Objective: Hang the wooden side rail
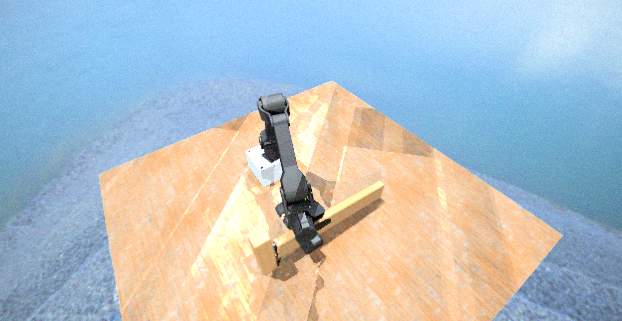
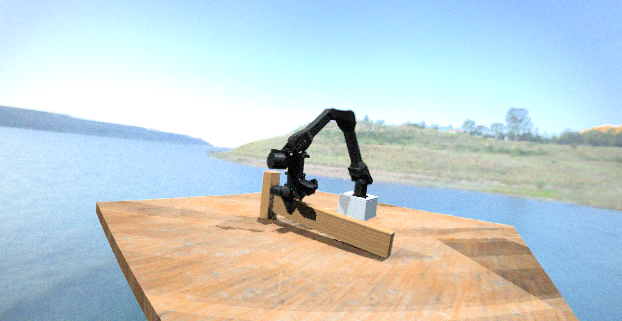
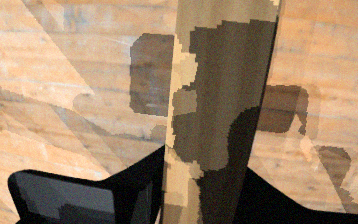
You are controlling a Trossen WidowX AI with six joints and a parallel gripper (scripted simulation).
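My gripper tip is 12 cm to the left of the headboard post, 4 cm below it and 2 cm past it.
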